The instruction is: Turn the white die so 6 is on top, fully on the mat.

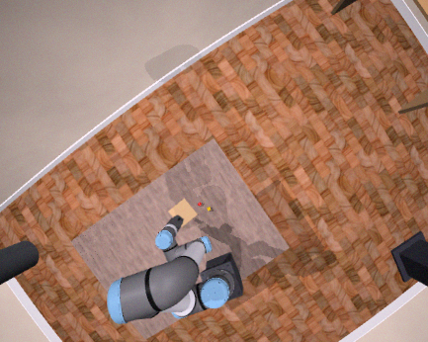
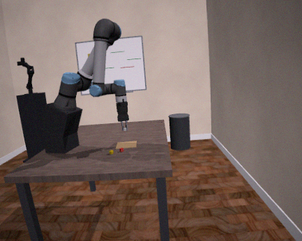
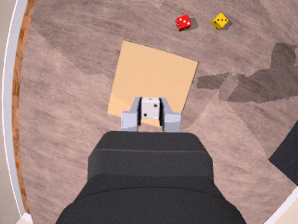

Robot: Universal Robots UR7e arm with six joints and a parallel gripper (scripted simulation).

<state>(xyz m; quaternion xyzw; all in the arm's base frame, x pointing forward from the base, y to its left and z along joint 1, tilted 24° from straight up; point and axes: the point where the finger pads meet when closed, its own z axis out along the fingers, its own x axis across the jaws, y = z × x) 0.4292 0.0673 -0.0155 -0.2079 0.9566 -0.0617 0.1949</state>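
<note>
My hand is 10 mm to the left of the tan mat and 120 mm above it. Also, from my hand: yellow die: 60 mm behind, 180 mm to the right, 110 mm below; white die: 10 mm below; red die: 140 mm to the right, 110 mm below.
</note>
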